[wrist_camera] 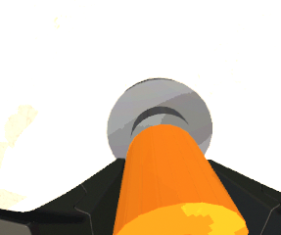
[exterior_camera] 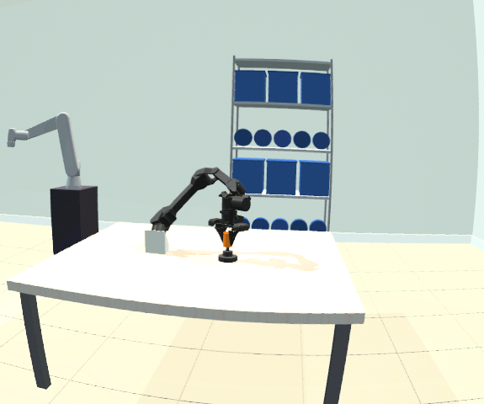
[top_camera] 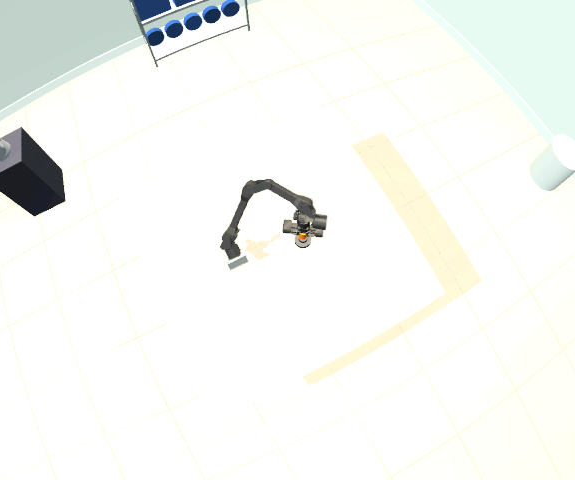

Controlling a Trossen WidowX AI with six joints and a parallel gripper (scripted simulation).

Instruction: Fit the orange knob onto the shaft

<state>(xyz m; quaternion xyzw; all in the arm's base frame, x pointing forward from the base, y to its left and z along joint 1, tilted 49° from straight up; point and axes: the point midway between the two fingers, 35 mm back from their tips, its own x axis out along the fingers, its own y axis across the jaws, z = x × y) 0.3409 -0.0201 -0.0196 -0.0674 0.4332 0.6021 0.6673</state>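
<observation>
My gripper tip is now 20 mm below the orange knob. The rest, counted from my gripper tip: pedestal: 40 mm below.
</observation>
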